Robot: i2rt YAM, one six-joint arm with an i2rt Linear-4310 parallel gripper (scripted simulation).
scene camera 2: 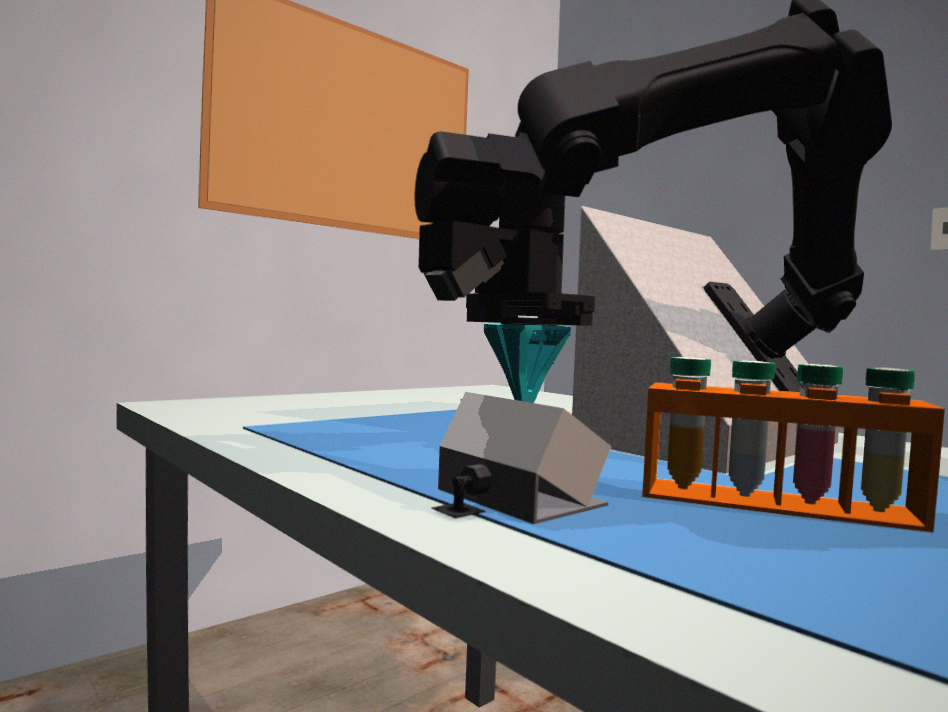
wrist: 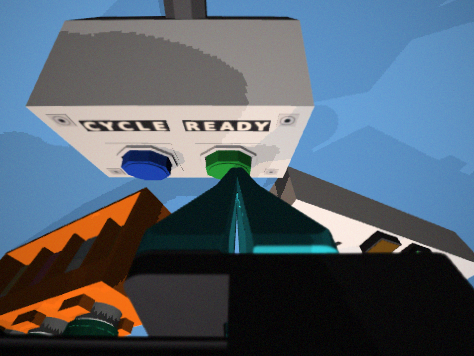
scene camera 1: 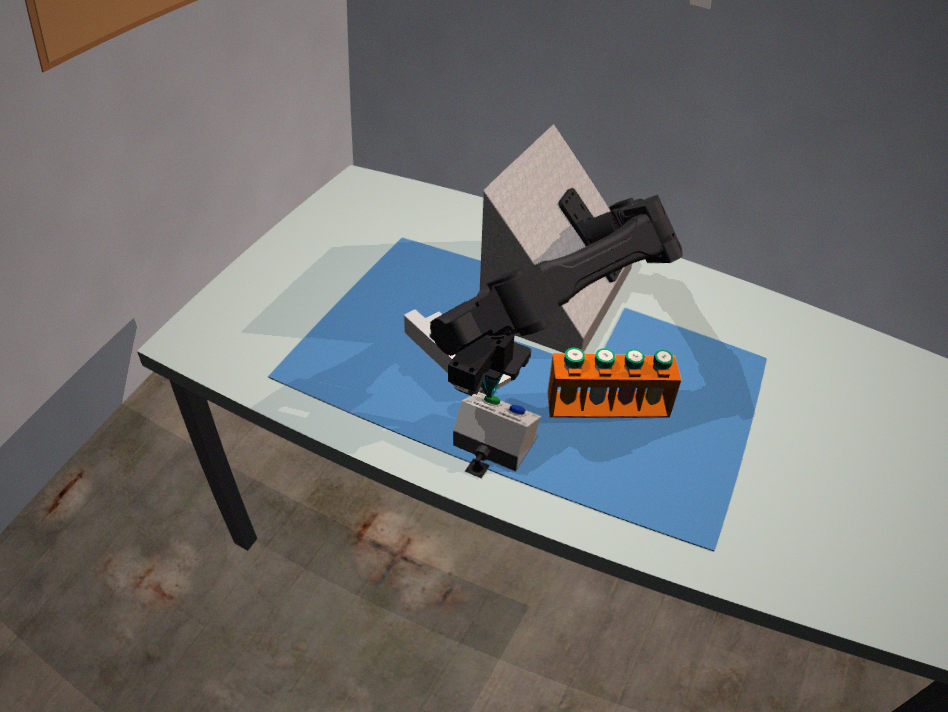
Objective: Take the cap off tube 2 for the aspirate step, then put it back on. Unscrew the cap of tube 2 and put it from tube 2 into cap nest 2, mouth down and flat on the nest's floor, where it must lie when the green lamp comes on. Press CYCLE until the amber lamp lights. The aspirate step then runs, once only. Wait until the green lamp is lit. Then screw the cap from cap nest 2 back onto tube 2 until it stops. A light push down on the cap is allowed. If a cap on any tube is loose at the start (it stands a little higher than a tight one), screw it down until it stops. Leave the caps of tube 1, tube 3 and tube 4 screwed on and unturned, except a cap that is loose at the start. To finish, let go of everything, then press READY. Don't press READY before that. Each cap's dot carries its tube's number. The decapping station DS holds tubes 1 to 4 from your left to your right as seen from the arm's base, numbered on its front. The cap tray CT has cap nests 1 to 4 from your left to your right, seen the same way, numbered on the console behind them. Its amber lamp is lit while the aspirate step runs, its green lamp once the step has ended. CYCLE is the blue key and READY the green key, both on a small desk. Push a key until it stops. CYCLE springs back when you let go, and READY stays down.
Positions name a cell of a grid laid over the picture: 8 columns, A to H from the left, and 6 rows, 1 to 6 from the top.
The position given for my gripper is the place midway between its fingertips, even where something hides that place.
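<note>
I can see my gripper (scene camera 2: E4), which appears as well at (wrist: D3) and at (scene camera 1: E4). There is a cap 2 (scene camera 2: G4) here, though in the wrist view the cap 2 is out of frame. I also see a cap 3 (scene camera 2: G4).
</note>
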